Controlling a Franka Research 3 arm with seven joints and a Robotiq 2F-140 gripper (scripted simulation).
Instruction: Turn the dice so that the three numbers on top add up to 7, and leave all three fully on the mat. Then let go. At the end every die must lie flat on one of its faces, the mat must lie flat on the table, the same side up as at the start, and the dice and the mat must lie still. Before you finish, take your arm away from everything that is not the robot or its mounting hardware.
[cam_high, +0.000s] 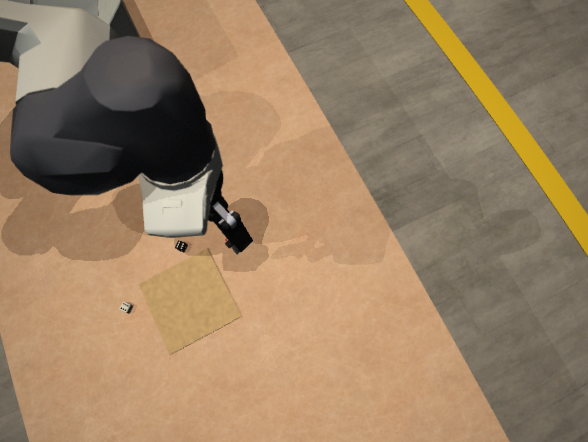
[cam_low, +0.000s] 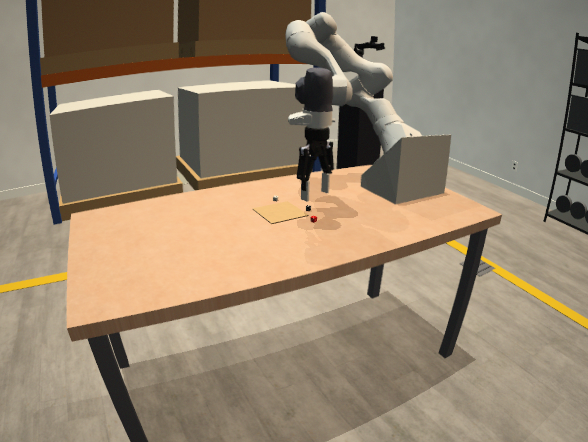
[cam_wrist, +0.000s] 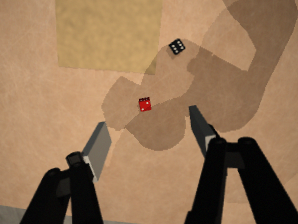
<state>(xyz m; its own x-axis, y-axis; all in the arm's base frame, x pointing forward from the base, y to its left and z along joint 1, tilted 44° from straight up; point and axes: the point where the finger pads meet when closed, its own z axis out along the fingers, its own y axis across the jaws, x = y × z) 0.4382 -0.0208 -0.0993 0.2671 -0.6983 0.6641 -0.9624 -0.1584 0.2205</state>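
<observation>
Right now the red die is 100 mm below my hand. Round my hand: black die: 100 mm below, 80 mm to the right, 30 mm behind; then tan mat: 110 mm to the right, 110 mm below, 60 mm ahead; then white die: 220 mm to the right, 100 mm below, 20 mm ahead.
</observation>
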